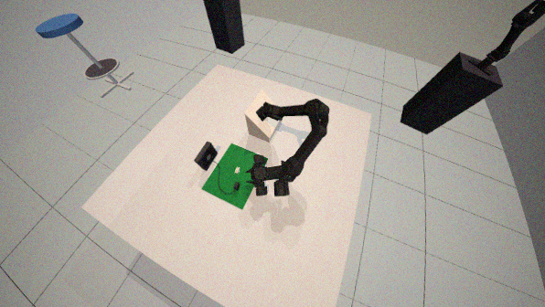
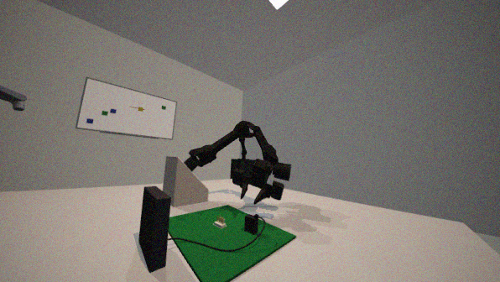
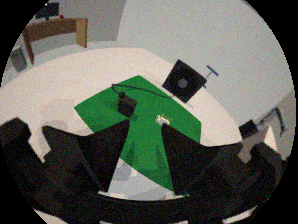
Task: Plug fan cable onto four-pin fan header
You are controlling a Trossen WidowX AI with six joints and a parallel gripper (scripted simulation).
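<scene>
Now: gripper tip 6 cm short of the black plug, 3 cm to the left of it and 4 cm above it. Round my gripper tip: pale four-pin header (2 cm behind, 8 cm to the right, 7 cm below); black fan (2 cm ahead, 24 cm to the right, 1 cm below); green board (8 cm to the right, 8 cm below).
</scene>
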